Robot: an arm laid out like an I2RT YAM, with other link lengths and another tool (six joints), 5 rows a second.
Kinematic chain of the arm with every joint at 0, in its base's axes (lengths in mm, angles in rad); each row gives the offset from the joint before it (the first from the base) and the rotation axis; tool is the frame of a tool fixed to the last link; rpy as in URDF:
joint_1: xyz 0 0 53.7 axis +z
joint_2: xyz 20 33.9 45.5 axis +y
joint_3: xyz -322.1 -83.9 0 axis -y
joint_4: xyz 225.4 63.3 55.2 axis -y
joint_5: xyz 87.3 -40 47.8 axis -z
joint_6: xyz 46.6 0 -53.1 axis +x
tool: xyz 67 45 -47 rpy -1.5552 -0.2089 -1.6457
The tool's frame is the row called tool.
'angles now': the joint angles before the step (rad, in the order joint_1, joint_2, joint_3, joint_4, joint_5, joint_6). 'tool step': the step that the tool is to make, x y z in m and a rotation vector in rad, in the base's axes. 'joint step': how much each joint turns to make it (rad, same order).
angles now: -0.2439, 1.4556, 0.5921, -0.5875, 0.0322, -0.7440
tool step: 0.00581, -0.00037, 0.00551, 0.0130, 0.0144, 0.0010
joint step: 0.0000, 0.0201, 0.0413, -0.0384, -0.0092, 0.0000
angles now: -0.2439, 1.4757, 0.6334, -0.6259, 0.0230, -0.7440
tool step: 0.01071, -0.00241, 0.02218, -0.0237, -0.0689, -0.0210
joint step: 0.0000, -0.0642, 0.0752, -0.0673, 0.0092, 0.0199
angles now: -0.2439, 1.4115, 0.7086, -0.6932, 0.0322, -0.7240
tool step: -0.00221, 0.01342, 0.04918, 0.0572, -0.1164, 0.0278
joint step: 0.0183, -0.1519, 0.1334, -0.1852, -0.0827, 0.0092
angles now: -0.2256, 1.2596, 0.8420, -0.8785, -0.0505, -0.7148
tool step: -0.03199, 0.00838, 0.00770, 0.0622, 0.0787, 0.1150
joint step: 0.0001, -0.0448, -0.0012, -0.1430, -0.0676, -0.1027
